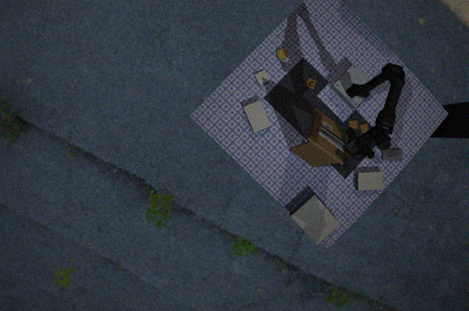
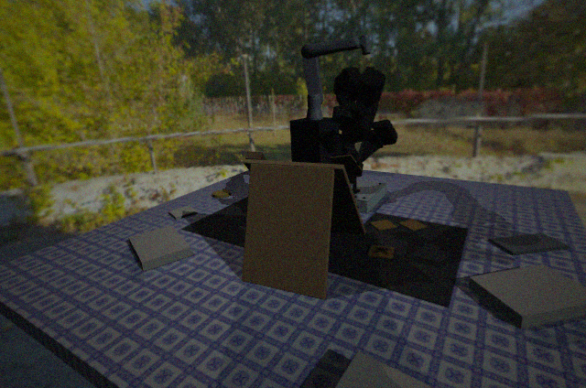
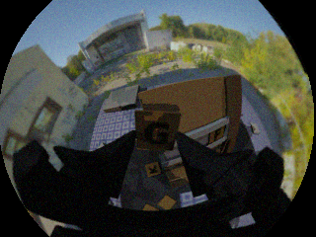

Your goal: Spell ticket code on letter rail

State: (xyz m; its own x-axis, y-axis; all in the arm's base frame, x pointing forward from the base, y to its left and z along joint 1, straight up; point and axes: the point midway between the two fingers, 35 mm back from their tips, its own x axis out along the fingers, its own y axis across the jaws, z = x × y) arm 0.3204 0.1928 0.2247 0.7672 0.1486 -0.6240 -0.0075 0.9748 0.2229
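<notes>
Now: the brown letter board 2 cm ahead of my gripper tip, 10 cm to the right of it and 15 cm below it. Round my gripper tip: letter tile marked g (right at my gripper tip); letter tile marked f (1 cm ahead, 15 cm to the right, 8 cm below); dark mat (14 cm behind, 18 cm to the right, 25 cm below).
</notes>
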